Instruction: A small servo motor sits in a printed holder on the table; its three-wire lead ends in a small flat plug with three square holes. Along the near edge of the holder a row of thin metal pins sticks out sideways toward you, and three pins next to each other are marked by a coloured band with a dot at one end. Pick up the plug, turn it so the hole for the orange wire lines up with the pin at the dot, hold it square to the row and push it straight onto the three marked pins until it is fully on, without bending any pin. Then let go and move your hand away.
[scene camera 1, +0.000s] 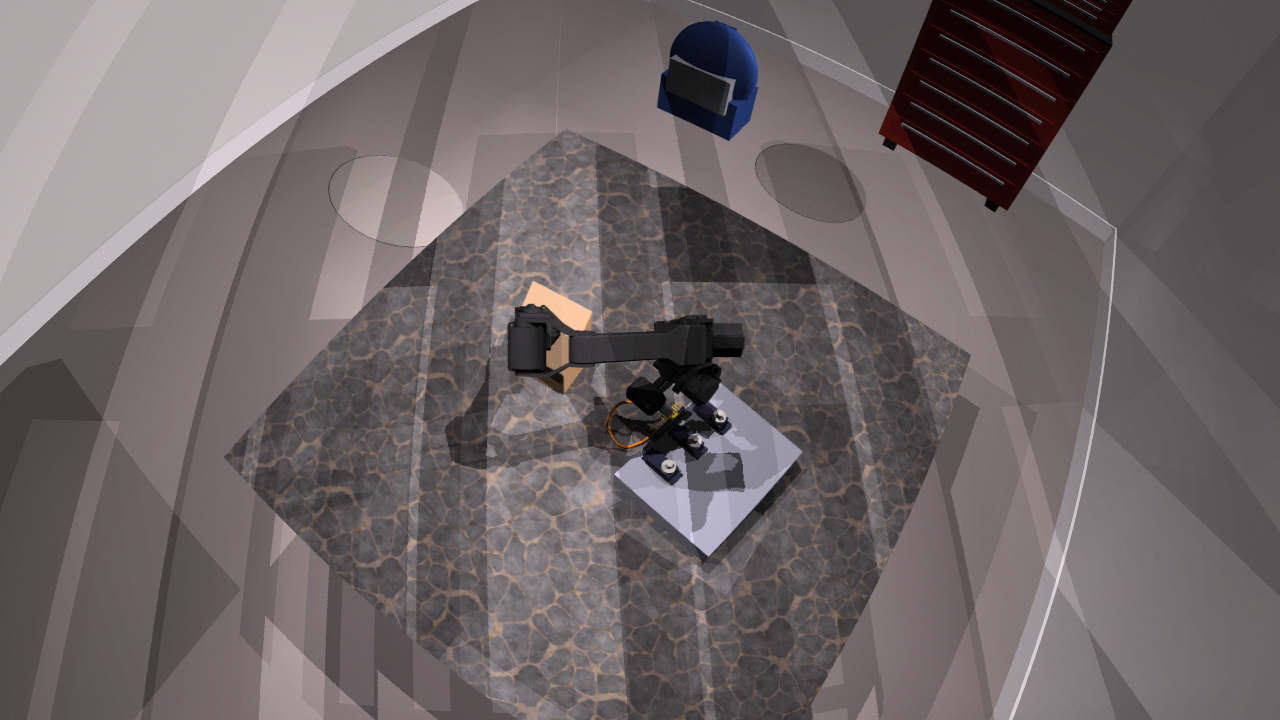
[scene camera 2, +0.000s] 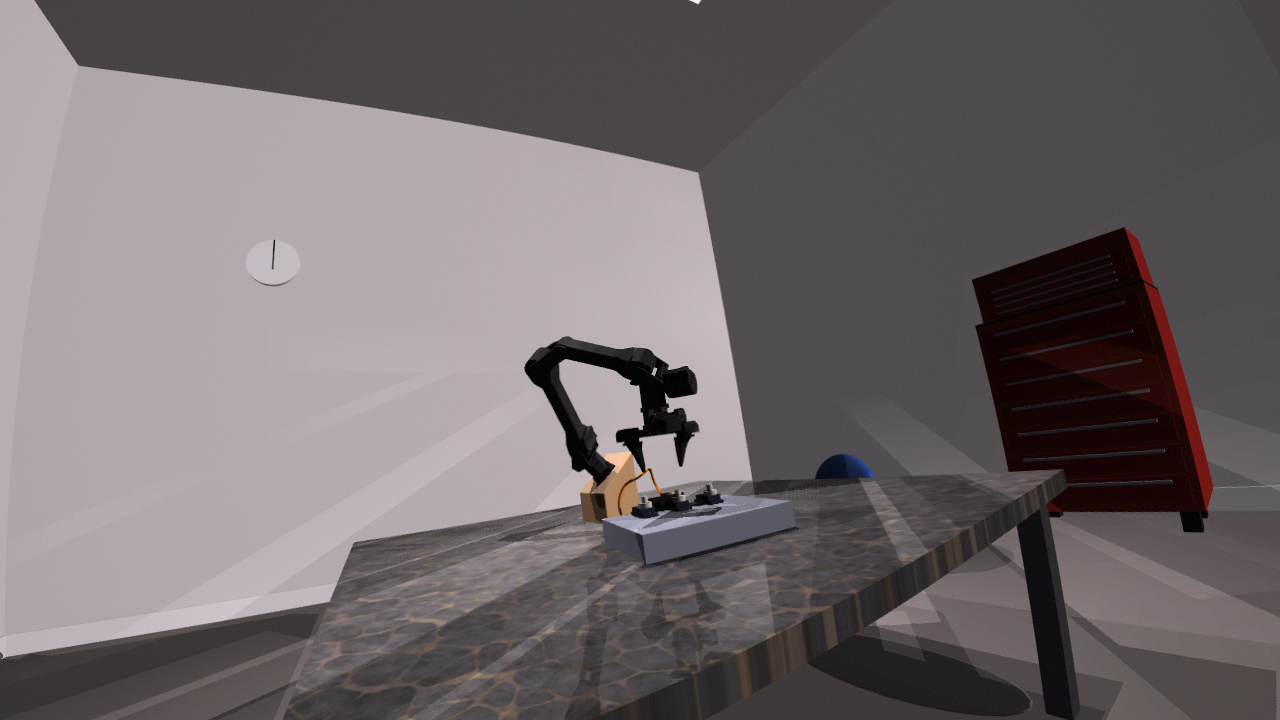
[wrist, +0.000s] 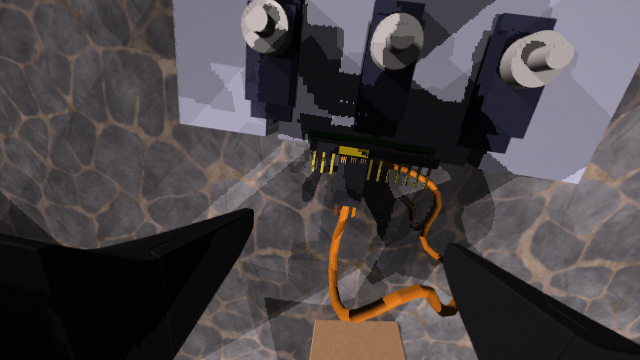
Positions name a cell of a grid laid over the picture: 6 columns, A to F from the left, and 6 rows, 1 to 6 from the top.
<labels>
my gripper: scene camera 1 D4; scene camera 2 D4; wrist D4
</labels>
